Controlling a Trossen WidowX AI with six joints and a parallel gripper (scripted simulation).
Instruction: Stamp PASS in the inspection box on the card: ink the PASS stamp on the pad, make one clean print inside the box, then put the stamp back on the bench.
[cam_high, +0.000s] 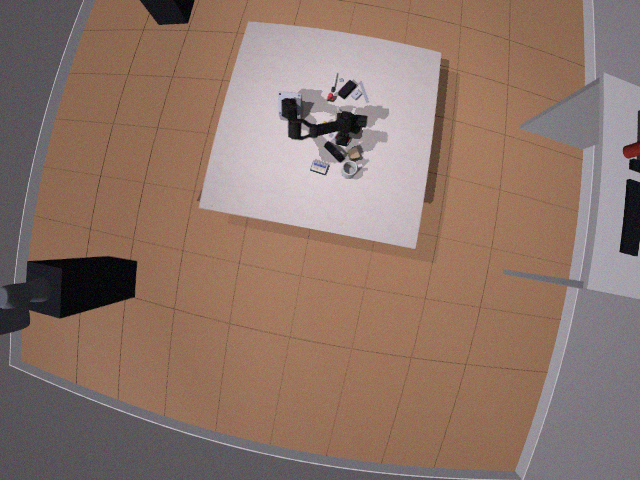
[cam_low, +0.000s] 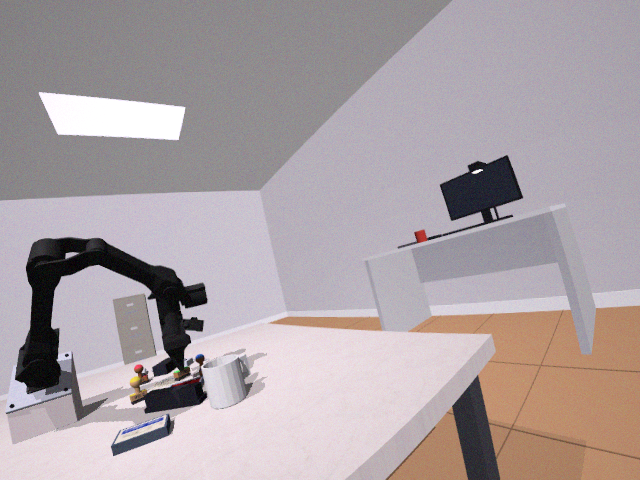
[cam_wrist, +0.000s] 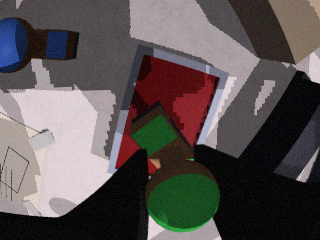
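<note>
Now: gripper tip 50 mm above the red ink pad. Also, from my gripper tip: blue-knobbed stamp (70 mm to the left, 70 mm ahead, 40 mm below); then green-knobbed stamp (right at my gripper tip); then dark long block (90 mm to the right, 40 mm below, 40 mm behind).
</note>
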